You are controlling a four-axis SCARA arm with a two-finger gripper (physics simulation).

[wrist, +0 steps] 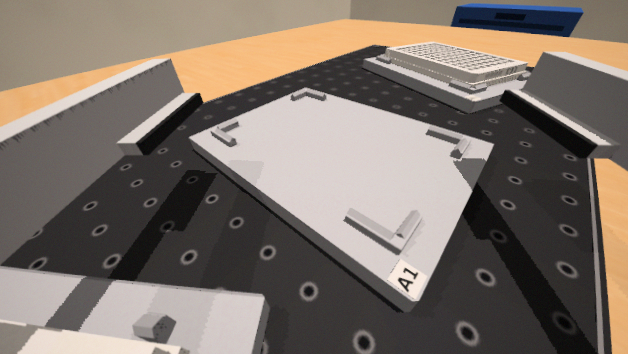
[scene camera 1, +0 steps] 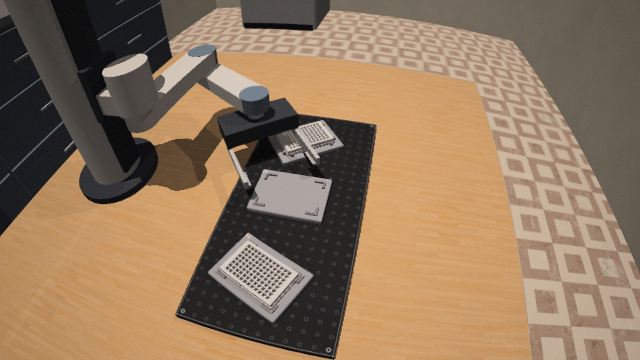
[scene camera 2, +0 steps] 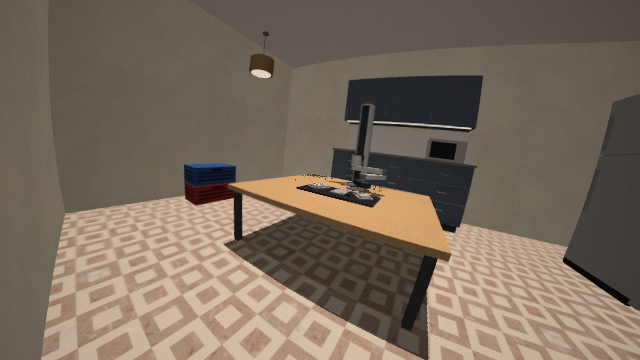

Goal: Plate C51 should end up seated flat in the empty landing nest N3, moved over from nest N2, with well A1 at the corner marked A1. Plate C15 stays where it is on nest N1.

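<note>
The white well plate C51 (scene camera 1: 260, 272) (wrist: 457, 60) sits on its grey nest N2 (scene camera 1: 273, 316) (wrist: 482, 103), nearest scene camera 1 and far off in the wrist view. Its label is not readable. Plate C15 (scene camera 1: 317, 132) (wrist: 100, 345) sits on nest N1 (scene camera 1: 336, 146) (wrist: 235, 305) at the back; part of it is hidden by the gripper. Between them, the grey nest N3 (scene camera 1: 290, 195) (wrist: 340, 150) is empty, with four corner brackets and an A1 tag (wrist: 407, 280). My gripper (scene camera 1: 280, 172) (wrist: 347, 77) is open and empty, above the area between N1 and N3.
All nests stand on a black perforated board (scene camera 1: 340, 240) on the wooden table (scene camera 1: 425, 200) (scene camera 2: 390, 220). The arm's column (scene camera 1: 75, 100) (scene camera 2: 365, 130) stands beside the board. Stacked blue (scene camera 2: 210, 173) (wrist: 517, 20) and red (scene camera 2: 210, 192) crates stand beyond the table.
</note>
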